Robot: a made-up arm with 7 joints. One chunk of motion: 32 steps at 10 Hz.
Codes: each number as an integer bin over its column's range. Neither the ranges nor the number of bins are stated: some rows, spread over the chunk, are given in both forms.
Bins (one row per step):
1: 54 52 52 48 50 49
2: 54 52 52 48 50 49
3: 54 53 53 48 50 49
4: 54 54 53 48 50 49
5: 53 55 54 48 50 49
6: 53 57 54 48 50 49
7: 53 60 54 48 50 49
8: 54 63 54 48 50 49
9: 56 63 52 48 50 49
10: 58 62 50 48 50 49
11: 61 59 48 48 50 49
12: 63 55 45 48 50 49
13: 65 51 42 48 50 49
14: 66 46 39 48 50 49
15: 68 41 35 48 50 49
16: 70 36 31 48 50 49
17: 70 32 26 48 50 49
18: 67 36 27 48 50 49
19: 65 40 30 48 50 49
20: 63 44 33 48 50 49
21: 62 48 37 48 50 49
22: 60 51 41 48 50 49
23: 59 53 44 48 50 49
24: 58 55 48 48 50 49
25: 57 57 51 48 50 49
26: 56 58 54 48 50 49
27: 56 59 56 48 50 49
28: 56 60 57 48 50 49
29: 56 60 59 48 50 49
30: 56 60 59 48 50 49
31: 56 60 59 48 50 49
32: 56 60 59 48 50 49
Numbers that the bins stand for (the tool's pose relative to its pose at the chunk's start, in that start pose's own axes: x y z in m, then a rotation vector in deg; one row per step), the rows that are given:
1: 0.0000 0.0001 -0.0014 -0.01 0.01 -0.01
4: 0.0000 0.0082 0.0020 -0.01 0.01 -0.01
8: 0.0000 0.0445 0.0055 -0.01 0.01 -0.01
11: 0.0544 0.0284 -0.0152 -0.01 0.01 -0.01
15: 0.1089 -0.0443 -0.0598 -0.01 0.01 -0.01
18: 0.1011 -0.0645 -0.0873 -0.01 0.01 -0.01
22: 0.0467 -0.0039 -0.0392 -0.01 0.01 -0.01
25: 0.0233 0.0203 -0.0048 -0.01 0.01 -0.01
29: 0.0156 0.0324 0.0226 -0.01 0.01 -0.01
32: 0.0156 0.0324 0.0226 -0.01 0.01 -0.01
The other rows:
2: 0.0000 0.0001 -0.0014 -0.01 0.01 -0.01
3: 0.0000 0.0041 0.0020 -0.01 0.01 -0.01
5: -0.0078 0.0122 0.0055 -0.01 0.01 -0.01
6: -0.0078 0.0203 0.0055 -0.01 0.01 -0.01
7: -0.0078 0.0324 0.0055 -0.01 0.01 -0.01
9: 0.0156 0.0445 -0.0014 -0.01 0.01 -0.01
10: 0.0311 0.0405 -0.0083 -0.01 0.01 -0.01
12: 0.0700 0.0122 -0.0255 -0.01 0.01 -0.01
13: 0.0856 -0.0039 -0.0358 -0.01 0.01 -0.01
14: 0.0933 -0.0241 -0.0461 -0.01 0.01 -0.01
16: 0.1244 -0.0645 -0.0735 -0.01 0.01 -0.01
17: 0.1244 -0.0807 -0.0907 -0.01 0.01 -0.01
19: 0.0856 -0.0484 -0.0770 -0.01 0.01 -0.01
20: 0.0700 -0.0322 -0.0667 -0.01 0.01 -0.01
21: 0.0622 -0.0161 -0.0529 -0.01 0.01 -0.01
23: 0.0389 0.0041 -0.0289 -0.01 0.01 -0.01
24: 0.0311 0.0122 -0.0152 -0.01 0.01 -0.01
26: 0.0156 0.0243 0.0055 -0.01 0.01 -0.01
27: 0.0156 0.0284 0.0123 -0.01 0.01 -0.01
28: 0.0156 0.0324 0.0158 -0.01 0.01 -0.01
30: 0.0156 0.0324 0.0226 -0.01 0.01 -0.01
31: 0.0156 0.0324 0.0226 -0.01 0.01 -0.01

